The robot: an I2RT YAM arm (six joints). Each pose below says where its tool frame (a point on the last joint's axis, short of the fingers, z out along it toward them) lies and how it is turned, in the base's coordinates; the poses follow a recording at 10 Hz.
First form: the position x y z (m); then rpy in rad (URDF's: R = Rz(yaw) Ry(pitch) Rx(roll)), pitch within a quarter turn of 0, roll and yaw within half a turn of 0.
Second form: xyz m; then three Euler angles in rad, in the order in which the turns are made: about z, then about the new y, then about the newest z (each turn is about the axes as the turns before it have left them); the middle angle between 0 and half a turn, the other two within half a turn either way. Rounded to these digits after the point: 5 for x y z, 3 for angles.
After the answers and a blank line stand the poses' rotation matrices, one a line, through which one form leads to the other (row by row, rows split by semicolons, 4 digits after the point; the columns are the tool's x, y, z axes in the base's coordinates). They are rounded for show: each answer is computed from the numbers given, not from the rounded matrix.
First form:
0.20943, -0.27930, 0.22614, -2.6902, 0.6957, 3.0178
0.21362, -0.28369, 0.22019, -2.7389, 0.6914, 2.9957
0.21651, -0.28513, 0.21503, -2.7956, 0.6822, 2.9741
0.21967, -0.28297, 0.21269, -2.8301, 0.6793, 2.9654
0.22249, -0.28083, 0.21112, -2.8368, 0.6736, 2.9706
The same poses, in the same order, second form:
0.20943, -0.27930, 0.22614, -0.771, 2.333, -0.481
0.21362, -0.28369, 0.22019, -0.735, 2.358, -0.442
0.21651, -0.28513, 0.21503, -0.687, 2.389, -0.395
0.21967, -0.28297, 0.21269, -0.650, 2.405, -0.363
0.22249, -0.28083, 0.21112, -0.638, 2.412, -0.360

-0.7617 0.3886 0.5185; 0.0948 0.8584 -0.5041; -0.6409 -0.3348 -0.6907
-0.7622 0.3810 0.5234; 0.1120 0.8739 -0.4730; -0.6376 -0.3019 -0.7087
-0.7653 0.3677 0.5283; 0.1294 0.8919 -0.4333; -0.6305 -0.2632 -0.7302
-0.7660 0.3564 0.5350; 0.1364 0.9034 -0.4066; -0.6282 -0.2384 -0.7406
-0.7702 0.3468 0.5353; 0.1330 0.9081 -0.3970; -0.6238 -0.2345 -0.7456

